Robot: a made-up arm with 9 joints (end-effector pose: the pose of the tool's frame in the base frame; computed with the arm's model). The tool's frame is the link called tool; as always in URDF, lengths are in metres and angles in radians.
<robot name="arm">
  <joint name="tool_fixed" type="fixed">
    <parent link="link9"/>
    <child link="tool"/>
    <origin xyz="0.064 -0.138 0.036" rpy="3.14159 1.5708 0"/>
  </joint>
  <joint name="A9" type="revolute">
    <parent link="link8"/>
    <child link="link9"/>
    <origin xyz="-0.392 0.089 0.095" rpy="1.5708 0 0"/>
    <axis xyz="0 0 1"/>
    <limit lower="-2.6" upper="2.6"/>
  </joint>
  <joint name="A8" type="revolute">
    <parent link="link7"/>
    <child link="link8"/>
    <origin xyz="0.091 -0.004 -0.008" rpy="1.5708 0 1.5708"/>
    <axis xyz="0 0 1"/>
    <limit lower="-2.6" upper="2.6"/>
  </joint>
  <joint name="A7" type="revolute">
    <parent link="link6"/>
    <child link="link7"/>
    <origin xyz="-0.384 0.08 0.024" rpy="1.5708 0 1.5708"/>
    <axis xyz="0 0 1"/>
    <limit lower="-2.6" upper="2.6"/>
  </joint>
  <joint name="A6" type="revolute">
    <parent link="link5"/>
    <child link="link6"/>
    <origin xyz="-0.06 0.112 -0.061" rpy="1.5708 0 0"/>
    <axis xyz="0 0 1"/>
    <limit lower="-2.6" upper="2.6"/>
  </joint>
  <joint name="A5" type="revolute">
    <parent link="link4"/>
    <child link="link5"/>
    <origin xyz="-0.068 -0.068 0.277" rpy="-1.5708 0 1.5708"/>
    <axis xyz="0 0 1"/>
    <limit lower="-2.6" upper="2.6"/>
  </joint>
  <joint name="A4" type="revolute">
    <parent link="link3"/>
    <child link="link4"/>
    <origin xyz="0.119 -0.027 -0.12" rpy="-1.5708 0 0"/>
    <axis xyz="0 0 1"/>
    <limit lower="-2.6" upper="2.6"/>
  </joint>
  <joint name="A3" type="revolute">
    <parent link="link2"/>
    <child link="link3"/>
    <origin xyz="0.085 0.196 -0.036" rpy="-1.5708 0 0"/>
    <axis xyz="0 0 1"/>
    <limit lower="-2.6" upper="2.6"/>
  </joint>
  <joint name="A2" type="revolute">
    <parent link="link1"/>
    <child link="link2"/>
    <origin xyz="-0.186 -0.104 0.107" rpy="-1.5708 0 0"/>
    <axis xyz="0 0 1"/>
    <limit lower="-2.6" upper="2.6"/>
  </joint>
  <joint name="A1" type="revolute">
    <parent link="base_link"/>
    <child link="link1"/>
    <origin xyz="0 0 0.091" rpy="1.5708 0 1.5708"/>
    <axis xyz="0 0 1"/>
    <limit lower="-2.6" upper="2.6"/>
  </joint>
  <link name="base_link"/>
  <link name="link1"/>
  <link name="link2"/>
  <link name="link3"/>
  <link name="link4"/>
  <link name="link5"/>
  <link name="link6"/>
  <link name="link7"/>
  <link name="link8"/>
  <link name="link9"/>
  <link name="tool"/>
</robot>
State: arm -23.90 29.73 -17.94 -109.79 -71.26 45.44 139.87 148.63 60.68
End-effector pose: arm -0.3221 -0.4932 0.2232 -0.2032 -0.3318 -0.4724 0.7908
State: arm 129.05 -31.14 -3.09 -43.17 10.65 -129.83 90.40 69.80 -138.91
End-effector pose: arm 0.9284 0.4860 0.1242 -0.0426 -0.3778 -0.4565 0.8044
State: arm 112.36 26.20 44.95 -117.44 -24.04 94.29 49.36 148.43 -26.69
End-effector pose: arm -0.3013 0.5798 -0.5038 -0.4021 0.8140 0.3702 0.1967
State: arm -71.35 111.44 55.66 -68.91 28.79 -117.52 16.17 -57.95 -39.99
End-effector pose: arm 0.0601 -0.2823 0.4215 0.3015 -0.0321 -0.3335 0.8927
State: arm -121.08 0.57 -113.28 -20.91 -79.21 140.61 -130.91 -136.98 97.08
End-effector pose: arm 0.3065 0.3428 -0.0641 -0.5635 -0.3414 0.5571 0.5055
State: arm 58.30 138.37 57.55 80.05 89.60 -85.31 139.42 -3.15 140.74
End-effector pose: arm 0.5595 -0.0439 -0.1112 -0.2503 -0.9372 -0.1934 0.1471
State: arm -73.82 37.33 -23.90 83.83 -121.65 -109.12 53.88 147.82 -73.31
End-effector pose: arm -0.7981 -0.2434 0.4113 0.3243 -0.7772 -0.5076 0.1823
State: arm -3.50 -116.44 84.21 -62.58 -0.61 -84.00 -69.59 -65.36 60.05
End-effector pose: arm 0.1787 -0.2819 -0.0246 -0.5183 0.4594 0.6471 0.3188
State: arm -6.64 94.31 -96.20 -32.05 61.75 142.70 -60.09 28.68 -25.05
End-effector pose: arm 0.3925 -0.3929 0.1417 0.0495 0.8261 -0.1064 0.5512
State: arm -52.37 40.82 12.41 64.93 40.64 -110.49 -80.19 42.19 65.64
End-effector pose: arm -0.5256 -0.4119 0.3532 0.3030 0.6181 -0.5668 0.4526
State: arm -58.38 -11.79 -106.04 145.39 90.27 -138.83 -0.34 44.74 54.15
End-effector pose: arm 0.1792 -0.0400 0.6337 -0.4860 0.0077 0.1888 0.8533
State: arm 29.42 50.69 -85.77 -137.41 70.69 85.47 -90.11 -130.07 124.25
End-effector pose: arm -0.1550 0.5786 -0.2266 -0.3943 -0.6435 0.6528 0.0660
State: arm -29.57 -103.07 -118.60 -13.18 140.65 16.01 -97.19 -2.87 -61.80
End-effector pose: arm 0.3491 0.1963 0.6823 -0.2735 0.5832 0.4788 0.5965
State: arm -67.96 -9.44 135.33 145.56 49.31 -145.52 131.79 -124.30 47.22
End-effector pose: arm -0.0581 -0.4608 0.4090 -0.4244 0.5925 -0.5155 0.4506
